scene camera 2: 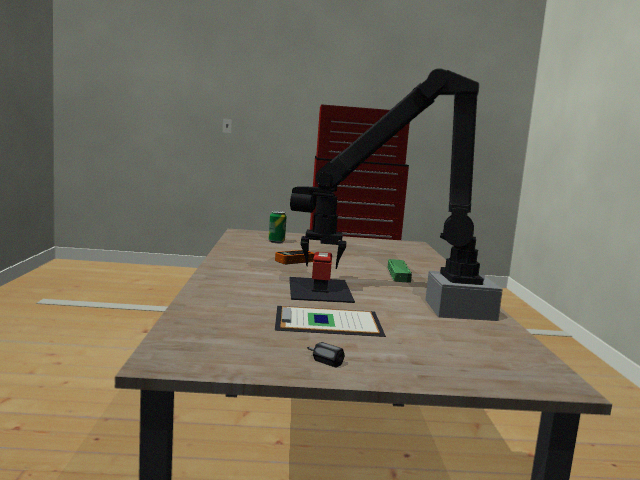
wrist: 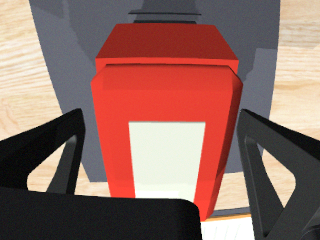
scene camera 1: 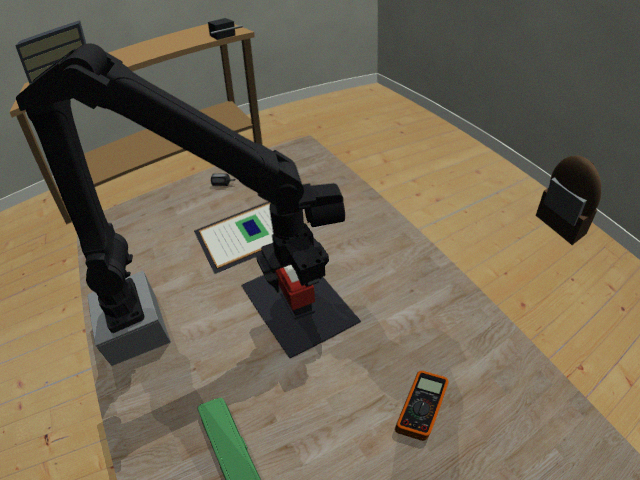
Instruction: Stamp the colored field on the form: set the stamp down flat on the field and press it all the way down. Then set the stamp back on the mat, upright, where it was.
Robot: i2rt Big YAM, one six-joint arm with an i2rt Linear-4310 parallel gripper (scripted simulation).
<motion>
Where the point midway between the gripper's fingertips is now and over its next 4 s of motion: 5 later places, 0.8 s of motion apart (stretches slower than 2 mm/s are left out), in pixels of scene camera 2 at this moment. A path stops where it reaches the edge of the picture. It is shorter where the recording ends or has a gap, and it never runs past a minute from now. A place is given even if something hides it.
The gripper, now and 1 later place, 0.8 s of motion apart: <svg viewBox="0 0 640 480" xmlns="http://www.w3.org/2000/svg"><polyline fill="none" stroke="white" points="321,267 323,235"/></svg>
</motion>
